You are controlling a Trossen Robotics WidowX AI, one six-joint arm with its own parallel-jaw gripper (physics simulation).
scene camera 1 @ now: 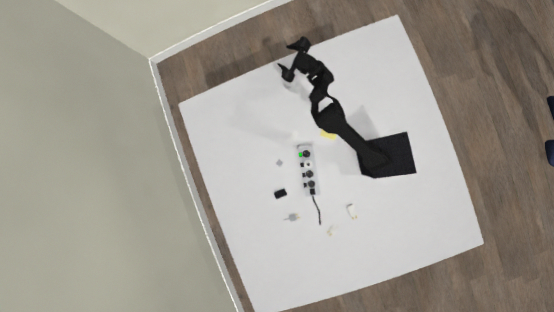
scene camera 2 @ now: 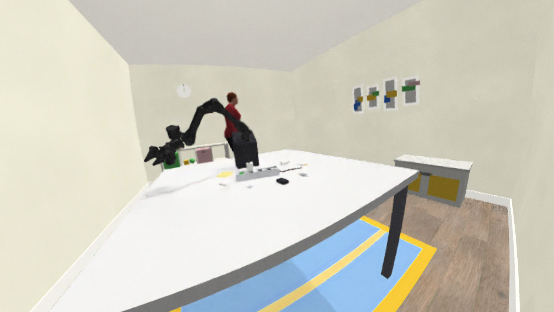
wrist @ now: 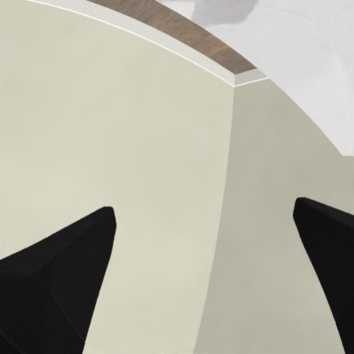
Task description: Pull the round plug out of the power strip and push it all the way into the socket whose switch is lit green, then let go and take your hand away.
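Pixels of known places: gripper, between the fingertips: [scene camera 1: 282,55] [scene camera 2: 148,163]; arm's base, origin of its link: [scene camera 1: 382,159] [scene camera 2: 245,139].
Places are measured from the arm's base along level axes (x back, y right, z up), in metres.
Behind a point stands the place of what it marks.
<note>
The power strip [scene camera 1: 314,171] @[z -0.163, x -0.269, y -0.017 m] [scene camera 2: 260,175] @[z -0.188, x -0.332, y -0.022 m] lies on the white table, its row of sockets facing up. A green-lit switch [scene camera 1: 300,154] @[z -0.161, x -0.322, y 0.078 m] [scene camera 2: 241,173] @[z -0.161, x -0.326, y 0.078 m] is at one end, beside a dark round socket [scene camera 1: 306,153] @[z -0.181, x -0.292, y 0.078 m]. The white round plug [scene camera 1: 308,164] @[z -0.092, x -0.295, y 0.026 m] [scene camera 2: 250,167] @[z -0.139, x -0.313, y 0.025 m] stands upright in the neighbouring socket, whose switch is dark. My gripper [scene camera 1: 283,55] @[z -0.043, x -0.322, y 0.531 m] [scene camera 2: 149,156] @[z -0.043, x -0.322, y 0.531 m] [wrist: 207,213] is open and empty, raised near the table's far edge in scene camera 1, well away from the strip. The plug and strip do not show in the wrist view.
A yellow note [scene camera 1: 328,135] @[z -0.193, x -0.166, y 0.148 m] [scene camera 2: 225,174] @[z -0.194, x -0.176, y 0.168 m] lies near the strip's green-lit end. A black block [scene camera 1: 280,193] @[z -0.189, x -0.458, y -0.102 m] [scene camera 2: 282,181] @[z -0.189, x -0.483, y -0.096 m], a grey adapter [scene camera 1: 293,217] @[z -0.190, x -0.414, y -0.236 m], a white piece [scene camera 1: 351,211] @[z -0.182, x -0.120, y -0.249 m] and a dark cord [scene camera 1: 318,210] @[z -0.196, x -0.281, y -0.221 m] are around the strip. The arm's base stands on a black mat [scene camera 1: 402,155] @[z 0.041, x 0.065, y 0.004 m].
</note>
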